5 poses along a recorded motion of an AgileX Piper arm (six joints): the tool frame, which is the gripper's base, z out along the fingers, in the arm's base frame.
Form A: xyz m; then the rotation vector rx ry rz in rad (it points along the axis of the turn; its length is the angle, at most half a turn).
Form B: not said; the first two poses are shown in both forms.
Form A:
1: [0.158, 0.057, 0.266, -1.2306, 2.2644, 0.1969]
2: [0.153, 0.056, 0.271, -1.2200, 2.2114, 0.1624]
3: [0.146, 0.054, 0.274, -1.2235, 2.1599, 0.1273]
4: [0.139, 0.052, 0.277, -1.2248, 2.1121, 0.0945]
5: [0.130, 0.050, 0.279, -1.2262, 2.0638, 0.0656]
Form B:
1: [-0.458, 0.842, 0.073, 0.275, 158, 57, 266]
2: [-0.460, 0.833, 0.061, 0.301, 153, 56, 271]
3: [-0.466, 0.823, 0.048, 0.322, 146, 54, 274]
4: [-0.471, 0.812, 0.036, 0.342, 139, 52, 277]
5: [-0.476, 0.801, 0.025, 0.362, 130, 50, 279]
